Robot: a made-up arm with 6 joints. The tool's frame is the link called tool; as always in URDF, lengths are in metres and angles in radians. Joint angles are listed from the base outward. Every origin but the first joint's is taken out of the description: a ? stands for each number. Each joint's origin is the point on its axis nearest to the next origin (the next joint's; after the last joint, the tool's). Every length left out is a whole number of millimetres.
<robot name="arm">
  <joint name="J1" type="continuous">
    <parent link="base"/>
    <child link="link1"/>
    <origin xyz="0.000 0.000 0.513" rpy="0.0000 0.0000 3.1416"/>
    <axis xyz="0 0 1"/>
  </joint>
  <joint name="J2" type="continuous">
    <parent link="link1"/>
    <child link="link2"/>
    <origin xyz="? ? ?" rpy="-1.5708 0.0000 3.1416"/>
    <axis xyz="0 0 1"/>
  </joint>
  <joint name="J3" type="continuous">
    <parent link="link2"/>
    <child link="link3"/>
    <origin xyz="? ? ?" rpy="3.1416 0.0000 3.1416"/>
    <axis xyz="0 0 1"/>
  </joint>
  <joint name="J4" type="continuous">
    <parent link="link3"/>
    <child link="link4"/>
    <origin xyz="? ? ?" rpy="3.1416 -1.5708 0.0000"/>
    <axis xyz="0 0 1"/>
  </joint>
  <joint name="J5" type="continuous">
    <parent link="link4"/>
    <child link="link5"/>
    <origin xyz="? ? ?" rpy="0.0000 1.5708 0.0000"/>
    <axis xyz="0 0 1"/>
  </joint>
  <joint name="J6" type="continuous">
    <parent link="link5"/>
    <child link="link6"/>
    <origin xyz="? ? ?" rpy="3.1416 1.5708 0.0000"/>
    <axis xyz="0 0 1"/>
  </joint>
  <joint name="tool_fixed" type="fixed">
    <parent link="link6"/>
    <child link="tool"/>
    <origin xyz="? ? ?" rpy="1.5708 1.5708 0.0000"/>
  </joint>
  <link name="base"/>
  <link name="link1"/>
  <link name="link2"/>
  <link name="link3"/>
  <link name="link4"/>
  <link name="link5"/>
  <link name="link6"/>
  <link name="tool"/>
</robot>
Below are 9 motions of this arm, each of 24 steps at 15 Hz.
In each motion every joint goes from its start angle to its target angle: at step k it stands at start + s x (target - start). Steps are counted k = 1, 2, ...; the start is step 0. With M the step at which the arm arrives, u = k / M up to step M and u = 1 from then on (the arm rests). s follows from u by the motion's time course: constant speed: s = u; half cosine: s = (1 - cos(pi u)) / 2; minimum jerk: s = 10 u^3 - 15 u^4 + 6 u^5.
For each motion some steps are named. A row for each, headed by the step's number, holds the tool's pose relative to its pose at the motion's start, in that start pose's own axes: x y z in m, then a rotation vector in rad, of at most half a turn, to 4 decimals.
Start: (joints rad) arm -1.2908 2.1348 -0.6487 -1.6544 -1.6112 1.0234
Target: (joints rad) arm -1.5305 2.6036 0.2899 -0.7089 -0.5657 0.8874
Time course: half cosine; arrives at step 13
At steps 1, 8, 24:
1: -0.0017 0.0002 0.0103 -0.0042 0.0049 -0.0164
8: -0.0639 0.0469 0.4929 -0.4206 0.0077 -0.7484
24: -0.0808 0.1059 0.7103 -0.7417 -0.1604 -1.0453

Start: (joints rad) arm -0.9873 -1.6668 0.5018 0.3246 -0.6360 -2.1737
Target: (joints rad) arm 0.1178 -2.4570 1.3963 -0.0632 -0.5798 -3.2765
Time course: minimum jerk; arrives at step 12
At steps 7, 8, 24:
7: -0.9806 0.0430 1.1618 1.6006 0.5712 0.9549
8: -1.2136 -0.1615 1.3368 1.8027 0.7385 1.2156
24: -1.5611 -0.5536 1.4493 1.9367 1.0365 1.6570

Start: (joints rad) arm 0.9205 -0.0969 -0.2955 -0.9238 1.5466 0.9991
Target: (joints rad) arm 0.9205 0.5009 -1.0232 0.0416 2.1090 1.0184
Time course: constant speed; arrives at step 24
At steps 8, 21, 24:
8: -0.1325 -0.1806 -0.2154 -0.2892 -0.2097 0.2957
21: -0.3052 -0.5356 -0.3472 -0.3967 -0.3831 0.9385
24: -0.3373 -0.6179 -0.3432 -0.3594 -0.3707 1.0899

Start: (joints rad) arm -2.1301 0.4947 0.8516 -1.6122 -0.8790 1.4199
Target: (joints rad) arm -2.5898 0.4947 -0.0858 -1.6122 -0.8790 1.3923
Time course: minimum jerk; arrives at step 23
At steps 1, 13, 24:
1: -0.0005 -0.0003 -0.0006 0.0005 0.0005 -0.0004
13: -0.4929 -0.0160 -0.4505 0.4402 0.3213 -0.3684
24: -0.7903 0.1670 -0.6343 0.7533 0.4428 -0.5929

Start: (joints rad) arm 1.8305 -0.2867 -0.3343 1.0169 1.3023 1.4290
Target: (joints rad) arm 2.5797 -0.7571 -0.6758 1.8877 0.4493 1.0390
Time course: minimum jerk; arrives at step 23
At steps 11, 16, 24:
11: 0.2437 -0.2141 0.1734 0.0553 -0.3667 0.1284
16: 0.3202 -0.4357 0.3223 -0.0690 -0.5247 0.2021
24: 0.3180 -0.5380 0.3866 -0.1546 -0.5401 0.2155

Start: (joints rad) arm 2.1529 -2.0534 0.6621 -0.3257 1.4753 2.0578
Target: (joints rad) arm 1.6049 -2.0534 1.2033 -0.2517 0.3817 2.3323
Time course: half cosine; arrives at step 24
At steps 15, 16, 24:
15: 0.1590 -0.3586 0.5540 0.1671 -0.5541 0.2285
16: 0.1657 -0.4019 0.5929 0.1750 -0.6073 0.2367
24: 0.1841 -0.6033 0.7371 0.1983 -0.8395 0.2507

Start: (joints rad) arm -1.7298 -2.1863 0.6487 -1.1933 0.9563 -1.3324
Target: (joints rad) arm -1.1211 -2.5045 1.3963 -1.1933 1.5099 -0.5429
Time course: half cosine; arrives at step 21
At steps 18, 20, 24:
18: 0.4310 1.2070 -0.3506 0.0304 -0.4999 1.3406
20: 0.4166 1.2696 -0.3611 0.0451 -0.5372 1.3907
24: 0.4145 1.2775 -0.3625 0.0471 -0.5420 1.3969

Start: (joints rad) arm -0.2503 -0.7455 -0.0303 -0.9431 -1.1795 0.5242
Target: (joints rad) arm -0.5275 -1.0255 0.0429 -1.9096 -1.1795 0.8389
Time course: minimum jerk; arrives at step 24
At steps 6, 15, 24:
6: -0.0078 0.0264 0.0028 -0.0193 -0.0746 0.0508
15: -0.0300 0.2356 0.0437 -0.2080 -0.5107 0.3503
24: -0.0304 0.3554 0.0665 -0.3189 -0.6889 0.4849

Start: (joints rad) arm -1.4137 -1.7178 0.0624 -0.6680 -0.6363 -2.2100
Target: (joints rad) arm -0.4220 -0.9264 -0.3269 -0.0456 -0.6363 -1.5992
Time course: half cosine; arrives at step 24
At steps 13, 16, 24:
13: 0.2921 -0.0616 0.6543 -0.0085 -0.3210 -0.5058
16: 0.3717 -0.2248 0.7858 -0.0709 -0.2981 -0.7620
24: 0.4395 -0.5054 0.8596 -0.2027 -0.1355 -1.1174

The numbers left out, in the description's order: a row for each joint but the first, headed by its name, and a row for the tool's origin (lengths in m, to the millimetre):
J2: 0.000 0.000 0.000
J3: 0.000 -0.625 0.000
J4: -0.953 0.000 0.000
J5: 0.285 0.000 0.000
J6: 0.000 0.000 0.000
tool: 0.000 0.000 0.000

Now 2 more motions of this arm.
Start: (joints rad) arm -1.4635 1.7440 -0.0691 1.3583 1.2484 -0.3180
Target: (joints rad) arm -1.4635 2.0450 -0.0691 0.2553 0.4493 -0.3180
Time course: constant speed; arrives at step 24
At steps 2, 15, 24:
2: -0.0224 0.0129 -0.0368 0.0548 0.0450 -0.0966
15: -0.1665 0.1715 -0.2633 0.5164 0.3953 -0.6531
24: -0.2491 0.3476 -0.3855 0.9308 0.6652 -0.9529

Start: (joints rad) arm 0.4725 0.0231 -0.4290 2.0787 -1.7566 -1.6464
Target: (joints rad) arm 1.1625 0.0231 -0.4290 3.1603 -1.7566 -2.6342
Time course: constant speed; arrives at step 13
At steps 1, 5, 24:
1: -0.0679 -0.0201 0.0219 0.1201 -0.0947 0.0518
5: -0.3235 -0.1410 0.0680 0.6247 -0.4325 0.3091
24: -0.6827 -0.4794 -0.0226 1.6539 -0.9398 1.0438

